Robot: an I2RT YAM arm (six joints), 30 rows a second.
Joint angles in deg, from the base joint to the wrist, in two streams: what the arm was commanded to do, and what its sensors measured. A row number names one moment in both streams.
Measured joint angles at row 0:
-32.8, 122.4, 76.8, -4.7, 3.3, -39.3
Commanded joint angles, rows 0 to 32:
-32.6, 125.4, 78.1, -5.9, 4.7, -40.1
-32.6, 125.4, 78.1, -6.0, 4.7, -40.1
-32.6, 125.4, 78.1, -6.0, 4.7, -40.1
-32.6, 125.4, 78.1, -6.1, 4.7, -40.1
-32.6, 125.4, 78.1, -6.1, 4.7, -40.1
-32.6, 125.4, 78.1, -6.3, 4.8, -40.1
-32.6, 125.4, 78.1, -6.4, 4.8, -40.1
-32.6, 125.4, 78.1, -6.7, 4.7, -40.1
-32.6, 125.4, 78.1, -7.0, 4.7, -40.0
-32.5, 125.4, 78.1, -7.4, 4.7, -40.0
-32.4, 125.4, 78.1, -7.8, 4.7, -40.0
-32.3, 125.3, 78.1, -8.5, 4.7, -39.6
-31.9, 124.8, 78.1, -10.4, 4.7, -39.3
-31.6, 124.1, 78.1, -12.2, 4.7, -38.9
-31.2, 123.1, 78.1, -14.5, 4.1, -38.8
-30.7, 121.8, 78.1, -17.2, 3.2, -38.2
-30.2, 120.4, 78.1, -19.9, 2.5, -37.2
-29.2, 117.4, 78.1, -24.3, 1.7, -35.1
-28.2, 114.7, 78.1, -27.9, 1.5, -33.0
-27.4, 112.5, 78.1, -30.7, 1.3, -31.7
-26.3, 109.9, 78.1, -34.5, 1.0, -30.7
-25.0, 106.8, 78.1, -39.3, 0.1, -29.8
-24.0, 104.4, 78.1, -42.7, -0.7, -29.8
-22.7, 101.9, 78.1, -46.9, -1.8, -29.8
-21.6, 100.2, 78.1, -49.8, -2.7, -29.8
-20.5, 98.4, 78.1, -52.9, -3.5, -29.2
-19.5, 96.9, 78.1, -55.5, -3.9, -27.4
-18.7, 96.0, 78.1, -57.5, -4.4, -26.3
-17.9, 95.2, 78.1, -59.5, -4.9, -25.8
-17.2, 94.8, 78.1, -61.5, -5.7, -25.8
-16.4, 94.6, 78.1, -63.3, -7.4, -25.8
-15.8, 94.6, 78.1, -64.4, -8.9, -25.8
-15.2, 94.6, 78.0, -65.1, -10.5, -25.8
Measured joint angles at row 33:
-16.8, 93.9, 78.4, -63.4, -4.4, -28.2
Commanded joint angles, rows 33 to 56:
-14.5, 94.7, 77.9, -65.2, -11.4, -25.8
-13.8, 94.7, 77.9, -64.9, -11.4, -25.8
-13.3, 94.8, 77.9, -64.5, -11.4, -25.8
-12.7, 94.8, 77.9, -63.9, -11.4, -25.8
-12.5, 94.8, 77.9, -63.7, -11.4, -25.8
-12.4, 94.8, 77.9, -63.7, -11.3, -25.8
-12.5, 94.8, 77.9, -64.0, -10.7, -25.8
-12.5, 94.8, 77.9, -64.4, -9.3, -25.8
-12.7, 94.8, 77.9, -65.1, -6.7, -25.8
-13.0, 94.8, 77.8, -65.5, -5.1, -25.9
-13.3, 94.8, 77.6, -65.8, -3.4, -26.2
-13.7, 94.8, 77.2, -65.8, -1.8, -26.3
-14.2, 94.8, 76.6, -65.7, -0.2, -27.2
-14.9, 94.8, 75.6, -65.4, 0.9, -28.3
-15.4, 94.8, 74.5, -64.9, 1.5, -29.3
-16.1, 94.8, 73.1, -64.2, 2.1, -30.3
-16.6, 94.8, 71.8, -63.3, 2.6, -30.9
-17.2, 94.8, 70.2, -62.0, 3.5, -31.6
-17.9, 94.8, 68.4, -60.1, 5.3, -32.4
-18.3, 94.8, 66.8, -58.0, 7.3, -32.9
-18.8, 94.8, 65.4, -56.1, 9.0, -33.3
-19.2, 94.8, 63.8, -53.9, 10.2, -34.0
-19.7, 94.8, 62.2, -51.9, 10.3, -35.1
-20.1, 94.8, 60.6, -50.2, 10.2, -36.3
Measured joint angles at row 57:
-19.0, 94.4, 64.8, -53.4, 5.5, -31.8
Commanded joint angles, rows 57 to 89:
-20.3, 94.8, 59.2, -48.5, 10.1, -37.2
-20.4, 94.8, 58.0, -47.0, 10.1, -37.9
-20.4, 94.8, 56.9, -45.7, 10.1, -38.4
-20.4, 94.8, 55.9, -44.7, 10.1, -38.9
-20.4, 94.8, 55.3, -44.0, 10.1, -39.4
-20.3, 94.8, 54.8, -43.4, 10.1, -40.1
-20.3, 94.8, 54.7, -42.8, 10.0, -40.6
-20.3, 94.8, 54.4, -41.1, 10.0, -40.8
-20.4, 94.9, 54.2, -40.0, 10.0, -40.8
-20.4, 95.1, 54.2, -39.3, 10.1, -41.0
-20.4, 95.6, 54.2, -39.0, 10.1, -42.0
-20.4, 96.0, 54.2, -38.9, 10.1, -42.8
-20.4, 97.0, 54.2, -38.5, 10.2, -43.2
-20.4, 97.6, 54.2, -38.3, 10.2, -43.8
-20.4, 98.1, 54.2, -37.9, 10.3, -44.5
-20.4, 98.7, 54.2, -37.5, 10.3, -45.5
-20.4, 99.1, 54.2, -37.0, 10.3, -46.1
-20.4, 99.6, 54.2, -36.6, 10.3, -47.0
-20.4, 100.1, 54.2, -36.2, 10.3, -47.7
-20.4, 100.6, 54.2, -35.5, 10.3, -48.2
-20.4, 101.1, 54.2, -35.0, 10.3, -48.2
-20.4, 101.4, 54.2, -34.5, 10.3, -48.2
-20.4, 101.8, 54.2, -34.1, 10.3, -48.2
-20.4, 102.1, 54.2, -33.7, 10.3, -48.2
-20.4, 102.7, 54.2, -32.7, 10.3, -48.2
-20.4, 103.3, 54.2, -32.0, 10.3, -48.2
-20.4, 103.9, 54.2, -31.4, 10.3, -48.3
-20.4, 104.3, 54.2, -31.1, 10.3, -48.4
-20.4, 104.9, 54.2, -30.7, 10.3, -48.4
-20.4, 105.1, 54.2, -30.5, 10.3, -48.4
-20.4, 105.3, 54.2, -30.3, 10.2, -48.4
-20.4, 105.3, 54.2, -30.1, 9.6, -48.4
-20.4, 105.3, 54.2, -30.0, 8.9, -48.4
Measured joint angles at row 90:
-20.3, 101.6, 55.8, -30.1, 9.9, -48.1
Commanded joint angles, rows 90 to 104:
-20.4, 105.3, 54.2, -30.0, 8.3, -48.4
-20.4, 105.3, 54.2, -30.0, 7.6, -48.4
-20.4, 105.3, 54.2, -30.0, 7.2, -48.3
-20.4, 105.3, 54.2, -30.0, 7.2, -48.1
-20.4, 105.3, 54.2, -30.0, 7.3, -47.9
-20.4, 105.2, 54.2, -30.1, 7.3, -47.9
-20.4, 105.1, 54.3, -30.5, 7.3, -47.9
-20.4, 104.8, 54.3, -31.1, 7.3, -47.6
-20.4, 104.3, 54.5, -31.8, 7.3, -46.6
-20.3, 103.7, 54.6, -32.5, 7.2, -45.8
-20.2, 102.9, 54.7, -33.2, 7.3, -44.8
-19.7, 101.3, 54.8, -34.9, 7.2, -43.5
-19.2, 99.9, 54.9, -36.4, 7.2, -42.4
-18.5, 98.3, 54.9, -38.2, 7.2, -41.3
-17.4, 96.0, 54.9, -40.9, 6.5, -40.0
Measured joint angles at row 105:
-19.7, 100.9, 55.9, -37.6, 8.7, -44.8
